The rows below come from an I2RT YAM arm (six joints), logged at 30 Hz.
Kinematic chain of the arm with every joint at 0, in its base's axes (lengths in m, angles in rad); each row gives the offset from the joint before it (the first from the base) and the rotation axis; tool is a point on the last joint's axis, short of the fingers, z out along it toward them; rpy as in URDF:
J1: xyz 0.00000 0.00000 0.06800 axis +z
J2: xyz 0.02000 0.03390 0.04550 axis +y
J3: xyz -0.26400 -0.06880 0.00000 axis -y
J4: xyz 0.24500 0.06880 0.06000 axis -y
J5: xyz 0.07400 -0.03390 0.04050 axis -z
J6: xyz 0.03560 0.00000 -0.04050 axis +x
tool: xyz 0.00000 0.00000 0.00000 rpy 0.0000 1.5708 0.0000
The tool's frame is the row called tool.
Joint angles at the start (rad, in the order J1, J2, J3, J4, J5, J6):
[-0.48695, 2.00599, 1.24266, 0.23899, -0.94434, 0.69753]
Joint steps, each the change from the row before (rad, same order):
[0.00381, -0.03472, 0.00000, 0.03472, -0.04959, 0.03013]
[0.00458, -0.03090, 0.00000, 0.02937, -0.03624, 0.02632]
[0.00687, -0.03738, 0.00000, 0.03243, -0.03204, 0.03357]
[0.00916, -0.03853, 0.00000, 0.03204, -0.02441, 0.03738]
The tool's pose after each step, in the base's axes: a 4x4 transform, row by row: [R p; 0 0 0 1], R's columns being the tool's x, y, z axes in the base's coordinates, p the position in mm. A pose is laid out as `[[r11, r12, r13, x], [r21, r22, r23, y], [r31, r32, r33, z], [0, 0, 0, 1]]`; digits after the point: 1 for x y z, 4 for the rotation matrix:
[[-0.5655, -0.0499, 0.8232, 394.3], [0.7063, 0.4861, 0.5146, -173.1], [-0.4258, 0.8725, -0.2396, 197.2], [0, 0, 0, 1]]
[[-0.5675, -0.1058, 0.8166, 393.0], [0.6913, 0.4775, 0.5423, -169.5], [-0.4473, 0.8722, -0.1979, 212.8], [0, 0, 0, 1]]
[[-0.5663, -0.1627, 0.8080, 390.9], [0.6762, 0.4687, 0.5684, -164.5], [-0.4712, 0.8682, -0.1554, 231.0], [0, 0, 0, 1]]
[[-0.5633, -0.2139, 0.7981, 388.3], [0.6629, 0.4596, 0.5910, -158.4], [-0.4933, 0.8620, -0.1171, 249.5], [0, 0, 0, 1]]

